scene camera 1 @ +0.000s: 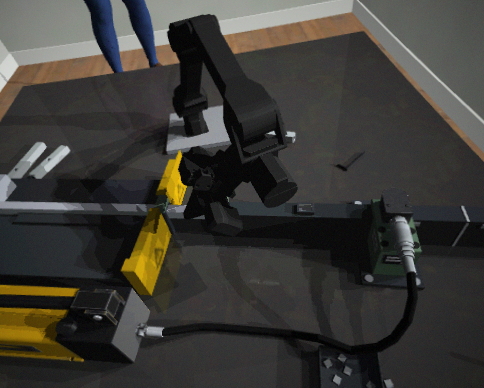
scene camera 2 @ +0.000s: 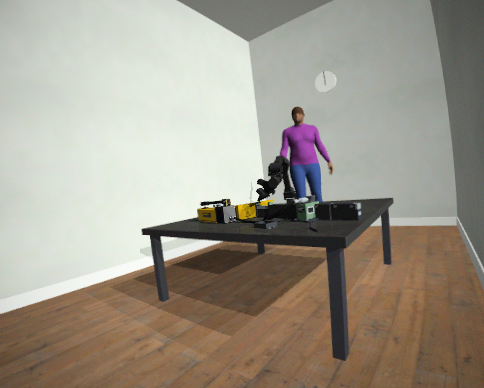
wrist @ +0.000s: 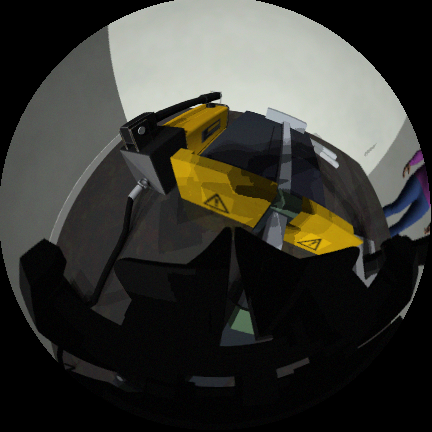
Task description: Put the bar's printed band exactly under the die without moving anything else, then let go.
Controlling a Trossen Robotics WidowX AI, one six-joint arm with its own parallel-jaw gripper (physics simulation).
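Places are measured from the arm's base along level axes (x left, y back, z up), in metres.
Pixels of known places: gripper, fingertip midpoint: (scene camera 1: pixel 185 217) (scene camera 2: pixel 257 201) (wrist: pixel 231 232); arm's base, origin of the base link: (scene camera 1: pixel 196 129) (wrist: pixel 366 265).
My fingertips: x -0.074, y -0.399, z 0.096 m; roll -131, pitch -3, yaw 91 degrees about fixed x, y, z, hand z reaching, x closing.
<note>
Ahead of a thing's pixels: the offset from my fingertips to its top centre. "spot": to the spot under its first point.
A long grey bar {spot: dy +0.116, dx -0.161, dz -0.035 m} (scene camera 1: pixel 106 208) (wrist: pixel 284 169) lies across the dark bed and passes between two yellow guards {spot: dy -0.023, dx -0.081, dz -0.036 m} (scene camera 1: pixel 149 250) (wrist: pixel 225 193). A small green die {spot: dy +0.066, dx -0.038, dz -0.020 m} (scene camera 1: pixel 164 204) (wrist: pixel 290 201) sits over the bar in the gap between the guards. The bar's green printed band {spot: dy +0.010, dx +0.071, dz -0.012 m} (wrist: pixel 241 322) shows through the gap at the finger bases in the wrist view. It lies well on my side of the die. My gripper (scene camera 1: pixel 210 215) (scene camera 2: pixel 262 191) (wrist: pixel 231 232) is down over the bar's near end. Its fingertips meet with no gap, and the bar lies beneath and beside them, not between them.
A yellow and grey machine {spot: dy -0.160, dx -0.147, dz -0.007 m} (scene camera 1: pixel 106 327) stands at the front left. A black cable {spot: dy -0.222, dx +0.100, dz -0.095 m} (scene camera 1: pixel 279 334) runs from it to a green connector block {spot: dy -0.179, dx +0.313, dz -0.018 m} (scene camera 1: pixel 392 250). Also here are a tray of small chips {spot: dy -0.293, dx +0.179, dz -0.102 m} (scene camera 1: pixel 344 366), a loose black strip {dy +0.117, dx +0.414, dz -0.099 m} (scene camera 1: pixel 350 159) and the arm's grey base plate (scene camera 1: pixel 215 131). A person (scene camera 2: pixel 303 154) stands behind the table.
</note>
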